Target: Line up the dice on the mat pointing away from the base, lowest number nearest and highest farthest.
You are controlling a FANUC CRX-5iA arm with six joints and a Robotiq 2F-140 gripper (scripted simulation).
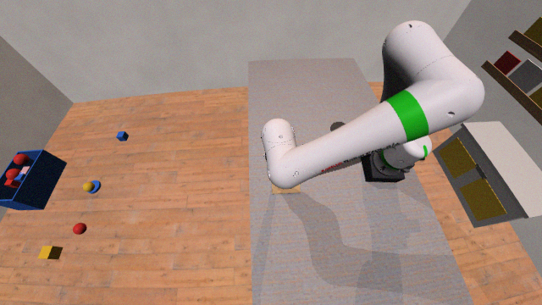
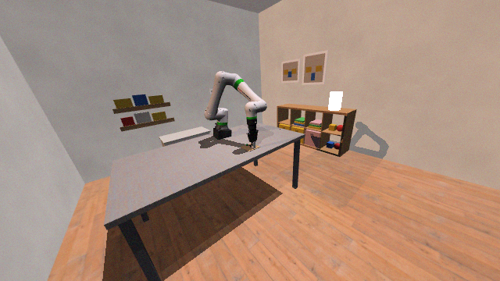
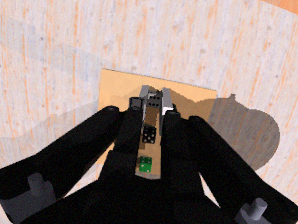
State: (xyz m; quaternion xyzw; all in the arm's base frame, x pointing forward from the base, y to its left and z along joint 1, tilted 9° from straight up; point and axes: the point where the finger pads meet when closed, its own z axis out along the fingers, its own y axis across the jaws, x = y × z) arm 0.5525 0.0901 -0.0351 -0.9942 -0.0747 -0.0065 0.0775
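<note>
Now: hand 3 cm above the white die. Round my hand: black die 5 cm behind, 3 cm below, 1 cm to the right; then green die 9 cm behind, 3 cm below, 1 cm to the right; then tan mat 5 cm behind, 4 cm below, 1 cm to the right.
</note>
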